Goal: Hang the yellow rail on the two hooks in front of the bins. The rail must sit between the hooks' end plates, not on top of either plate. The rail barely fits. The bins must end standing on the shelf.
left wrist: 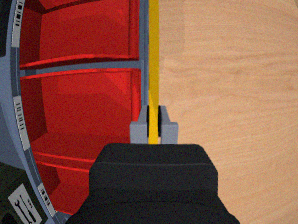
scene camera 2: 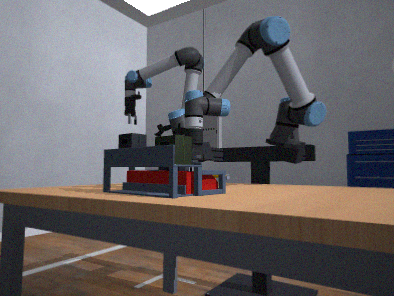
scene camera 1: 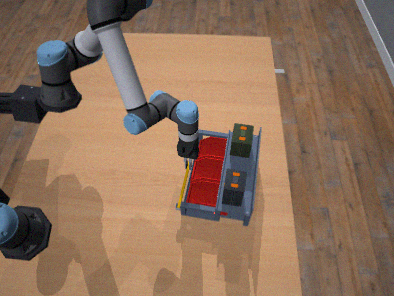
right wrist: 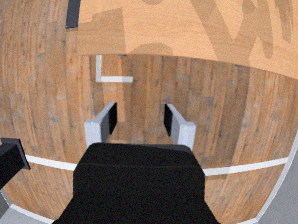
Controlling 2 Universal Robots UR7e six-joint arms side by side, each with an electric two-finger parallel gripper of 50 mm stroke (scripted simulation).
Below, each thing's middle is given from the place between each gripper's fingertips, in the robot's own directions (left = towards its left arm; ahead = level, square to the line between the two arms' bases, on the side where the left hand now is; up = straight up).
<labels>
I see the grey-blue shelf (scene camera 2: pixel 152 156) 130 mm ahead of my left hand, 30 mm to the right of it and 10 mm below it.
Right now my right hand is 69 cm short of the grey-blue shelf, 75 cm to the right of it and 35 cm above it.
</labels>
